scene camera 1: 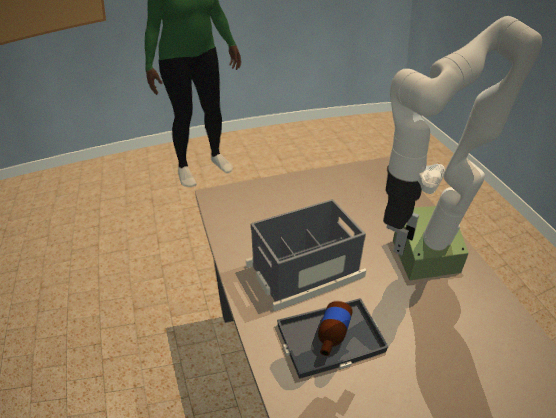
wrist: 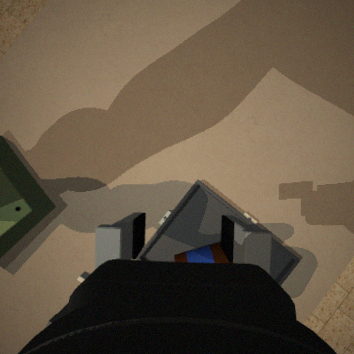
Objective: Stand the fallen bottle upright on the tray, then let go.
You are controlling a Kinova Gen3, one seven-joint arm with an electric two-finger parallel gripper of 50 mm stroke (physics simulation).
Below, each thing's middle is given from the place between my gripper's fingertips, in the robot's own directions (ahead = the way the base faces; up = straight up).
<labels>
Right now my hand is 120 mm short of the brown bottle (scene camera 1: 332, 331), 30 mm to the left of it and 310 mm above it.
</labels>
